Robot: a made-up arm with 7 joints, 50 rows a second.
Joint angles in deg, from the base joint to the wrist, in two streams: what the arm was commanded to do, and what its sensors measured. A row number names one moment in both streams.
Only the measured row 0 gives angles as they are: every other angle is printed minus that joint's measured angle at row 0.
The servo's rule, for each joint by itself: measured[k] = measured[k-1] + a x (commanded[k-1-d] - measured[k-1]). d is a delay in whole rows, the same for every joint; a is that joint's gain. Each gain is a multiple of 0.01, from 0.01 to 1. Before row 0 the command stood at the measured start. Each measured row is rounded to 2 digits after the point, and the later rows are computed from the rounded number. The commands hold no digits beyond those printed.
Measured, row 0:
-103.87 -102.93 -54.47 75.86 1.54 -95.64 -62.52
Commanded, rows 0 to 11:
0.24 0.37 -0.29 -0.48 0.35 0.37 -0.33
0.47 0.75 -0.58 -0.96 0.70 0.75 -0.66
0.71 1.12 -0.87 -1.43 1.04 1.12 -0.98
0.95 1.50 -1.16 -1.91 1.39 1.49 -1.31
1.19 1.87 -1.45 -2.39 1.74 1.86 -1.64
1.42 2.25 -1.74 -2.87 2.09 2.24 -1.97
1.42 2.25 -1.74 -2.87 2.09 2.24 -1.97
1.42 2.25 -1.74 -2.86 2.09 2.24 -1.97
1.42 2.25 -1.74 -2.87 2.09 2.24 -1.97
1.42 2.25 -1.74 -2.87 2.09 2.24 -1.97
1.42 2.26 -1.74 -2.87 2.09 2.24 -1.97
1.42 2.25 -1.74 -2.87 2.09 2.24 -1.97
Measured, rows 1 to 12:
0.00 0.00 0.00 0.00 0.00 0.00 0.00
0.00 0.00 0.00 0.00 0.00 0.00 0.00
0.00 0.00 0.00 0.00 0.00 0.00 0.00
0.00 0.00 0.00 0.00 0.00 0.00 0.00
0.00 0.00 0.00 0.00 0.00 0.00 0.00
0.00 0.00 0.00 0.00 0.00 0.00 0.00
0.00 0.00 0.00 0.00 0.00 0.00 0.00
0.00 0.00 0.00 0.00 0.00 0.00 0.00
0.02 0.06 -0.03 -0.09 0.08 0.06 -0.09
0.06 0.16 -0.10 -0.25 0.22 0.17 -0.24
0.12 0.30 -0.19 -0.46 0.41 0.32 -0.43
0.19 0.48 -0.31 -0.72 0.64 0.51 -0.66
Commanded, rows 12 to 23:
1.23 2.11 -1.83 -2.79 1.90 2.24 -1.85
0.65 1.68 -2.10 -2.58 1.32 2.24 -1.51
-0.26 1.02 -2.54 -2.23 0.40 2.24 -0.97
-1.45 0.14 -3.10 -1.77 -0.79 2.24 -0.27
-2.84 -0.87 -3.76 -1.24 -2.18 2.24 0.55
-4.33 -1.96 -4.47 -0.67 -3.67 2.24 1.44
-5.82 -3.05 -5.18 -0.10 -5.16 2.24 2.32
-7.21 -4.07 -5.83 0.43 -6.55 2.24 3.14
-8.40 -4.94 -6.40 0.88 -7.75 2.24 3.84
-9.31 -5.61 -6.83 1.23 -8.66 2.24 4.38
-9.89 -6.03 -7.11 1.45 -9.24 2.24 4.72
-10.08 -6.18 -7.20 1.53 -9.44 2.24 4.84
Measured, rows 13 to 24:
0.28 0.69 -0.45 -1.02 0.89 0.73 -0.91
0.38 0.92 -0.60 -1.35 1.17 0.97 -1.19
0.47 1.12 -0.74 -1.62 1.38 1.17 -1.39
0.56 1.29 -0.86 -1.84 1.54 1.34 -1.54
0.64 1.43 -0.97 -2.03 1.67 1.48 -1.65
0.71 1.55 -1.06 -2.18 1.77 1.60 -1.73
0.77 1.66 -1.14 -2.30 1.84 1.70 -1.79
0.83 1.75 -1.21 -2.40 1.90 1.79 -1.84
0.87 1.80 -1.28 -2.47 1.90 1.86 -1.84
0.85 1.78 -1.38 -2.49 1.77 1.92 -1.75
0.75 1.67 -1.52 -2.44 1.45 1.97 -1.55
0.55 1.44 -1.71 -2.32 0.93 2.01 -1.22

